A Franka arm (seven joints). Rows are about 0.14 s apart.
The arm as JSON. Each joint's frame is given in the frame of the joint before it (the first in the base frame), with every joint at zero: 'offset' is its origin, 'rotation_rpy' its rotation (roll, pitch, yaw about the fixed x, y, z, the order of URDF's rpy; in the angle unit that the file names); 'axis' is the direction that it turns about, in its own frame. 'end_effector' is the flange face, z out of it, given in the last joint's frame.
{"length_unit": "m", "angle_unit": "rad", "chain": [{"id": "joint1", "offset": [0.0, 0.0, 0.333], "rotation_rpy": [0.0, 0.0, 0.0], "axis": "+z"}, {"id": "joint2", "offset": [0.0, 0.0, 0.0], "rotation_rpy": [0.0, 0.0, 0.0], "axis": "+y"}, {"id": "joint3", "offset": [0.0, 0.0, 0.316], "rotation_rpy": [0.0, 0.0, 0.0], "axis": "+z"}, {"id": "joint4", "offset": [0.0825, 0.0, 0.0], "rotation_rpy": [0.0, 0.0, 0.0], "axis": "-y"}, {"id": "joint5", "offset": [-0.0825, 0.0, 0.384], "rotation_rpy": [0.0, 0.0, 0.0], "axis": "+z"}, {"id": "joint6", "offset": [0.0, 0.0, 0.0], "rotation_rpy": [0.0, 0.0, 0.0], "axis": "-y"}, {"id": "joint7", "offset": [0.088, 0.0, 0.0], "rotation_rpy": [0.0, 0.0, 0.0], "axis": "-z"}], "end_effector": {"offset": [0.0, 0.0, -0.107], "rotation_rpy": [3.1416, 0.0, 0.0]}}
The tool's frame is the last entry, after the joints.
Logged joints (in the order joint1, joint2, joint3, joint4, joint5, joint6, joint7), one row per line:
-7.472, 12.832, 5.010, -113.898, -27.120, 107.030, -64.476
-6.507, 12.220, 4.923, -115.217, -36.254, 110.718, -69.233
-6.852, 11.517, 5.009, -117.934, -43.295, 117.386, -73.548
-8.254, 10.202, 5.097, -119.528, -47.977, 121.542, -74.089
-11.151, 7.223, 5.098, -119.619, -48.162, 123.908, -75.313
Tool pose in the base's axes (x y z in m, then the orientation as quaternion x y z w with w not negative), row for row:
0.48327, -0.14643, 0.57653, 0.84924, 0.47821, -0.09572, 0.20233
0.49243, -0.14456, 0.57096, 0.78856, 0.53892, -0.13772, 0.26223
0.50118, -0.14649, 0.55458, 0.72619, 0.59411, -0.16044, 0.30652
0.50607, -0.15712, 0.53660, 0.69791, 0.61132, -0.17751, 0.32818
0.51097, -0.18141, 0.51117, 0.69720, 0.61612, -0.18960, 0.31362
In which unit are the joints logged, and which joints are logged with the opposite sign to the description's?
The joints are logged in degrees. Opposite sign: joint2, joint3.
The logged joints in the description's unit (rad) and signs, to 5 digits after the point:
-0.13041, -0.22396, -0.08744, -1.98790, -0.47333, 1.86803, -1.12532
-0.11357, -0.21328, -0.08592, -2.01092, -0.63275, 1.93239, -1.20834
-0.11959, -0.20101, -0.08742, -2.05834, -0.75564, 2.04877, -1.28365
-0.14406, -0.17806, -0.08896, -2.08616, -0.83736, 2.12131, -1.29310
-0.19462, -0.12607, -0.08898, -2.08775, -0.84059, 2.16260, -1.31446

